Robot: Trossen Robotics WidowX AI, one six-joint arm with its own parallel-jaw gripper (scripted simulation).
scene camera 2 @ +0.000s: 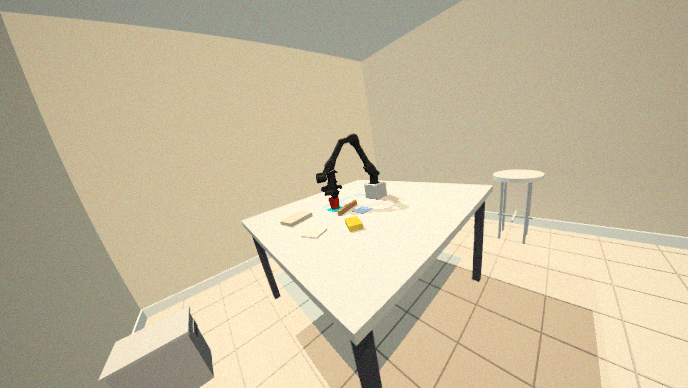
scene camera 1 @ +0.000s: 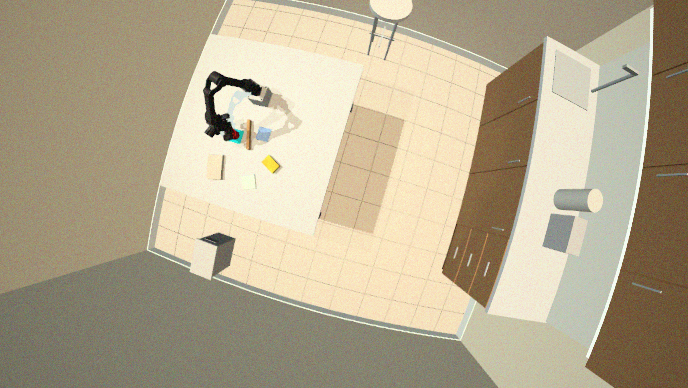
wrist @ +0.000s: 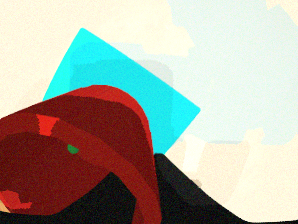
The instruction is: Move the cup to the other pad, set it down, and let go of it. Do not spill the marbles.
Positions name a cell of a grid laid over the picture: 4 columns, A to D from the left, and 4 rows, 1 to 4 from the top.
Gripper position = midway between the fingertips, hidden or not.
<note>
In view: the gripper (wrist: B3), a red cup (wrist: B3) and a cyan pad (wrist: B2).
</note>
